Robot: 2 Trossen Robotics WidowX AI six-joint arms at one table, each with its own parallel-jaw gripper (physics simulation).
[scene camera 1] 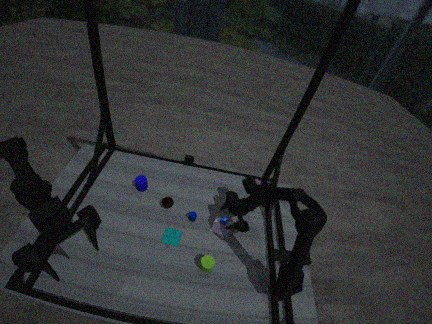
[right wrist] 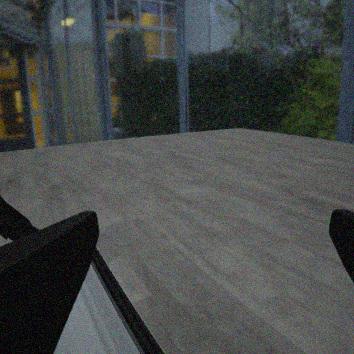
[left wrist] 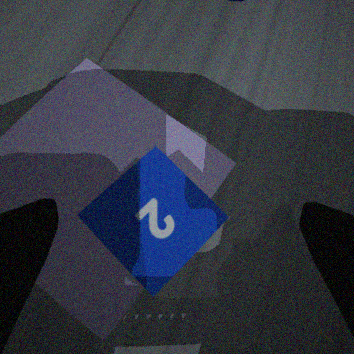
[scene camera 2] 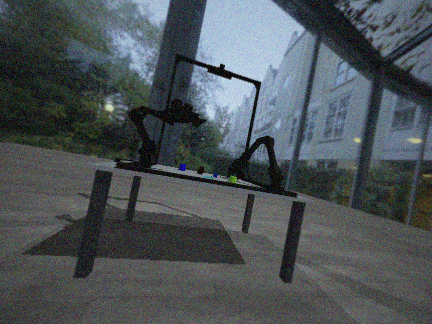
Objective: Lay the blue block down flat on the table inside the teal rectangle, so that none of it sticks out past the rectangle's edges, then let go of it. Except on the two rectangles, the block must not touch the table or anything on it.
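Pixels of known places: left gripper, between the fingertips: [scene camera 1: 222,219] [left wrist: 181,212]; right gripper, between the fingertips: [scene camera 1: 78,264] [right wrist: 214,222] [scene camera 2: 202,118]; left arm's base, origin of its link: [scene camera 1: 279,291] [scene camera 2: 275,188]; right arm's base, origin of its link: [scene camera 2: 144,164].
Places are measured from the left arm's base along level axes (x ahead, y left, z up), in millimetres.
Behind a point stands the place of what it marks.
Note:
The blue block [scene camera 1: 225,219] @(x 139, y -333, z 0 mm) [left wrist: 162,250] @(x 133, y -336, z 0 mm) stands on the lilac rectangle [scene camera 1: 218,229] @(x 175, y -298, z -18 mm) [left wrist: 85,107] @(x 187, y -301, z -18 mm). Its square top bears a pale curved mark and looks like a diamond between the fingers in the left wrist view, overlapping the rectangle's lower right edge there. My left gripper [scene camera 1: 232,218] [left wrist: 181,212] @(x 147, y -343, z -14 mm) is open, its fingers apart on both sides of the block, not touching it. The teal rectangle [scene camera 1: 171,237] @(x 378, y -281, z -18 mm) [scene camera 2: 208,177] @(x 391, y -262, z -18 mm) lies to the left of the lilac one in scene camera 1. My right gripper [scene camera 1: 78,264] @(x 590, y -84, z 325 mm) [right wrist: 214,222] @(x 590, y -84, z 325 mm) is open and empty, high up at the left.
A blue cylinder [scene camera 1: 141,183] @(x 499, y -524, z 35 mm) [scene camera 2: 182,167] @(x 511, y -521, z 7 mm), a dark brown round object [scene camera 1: 167,202] @(x 386, y -423, z 27 mm) [scene camera 2: 200,170] @(x 394, y -416, z 13 mm) and a small blue object [scene camera 1: 192,216] @(x 284, y -355, z 12 mm) [scene camera 2: 215,175] @(x 286, y -350, z -3 mm) stand behind the teal rectangle. A yellow-green cylinder [scene camera 1: 207,262] @(x 258, y -151, z 25 mm) [scene camera 2: 233,179] @(x 267, y -131, z 6 mm) stands in front, to its right. Dark frame posts rise at both sides.

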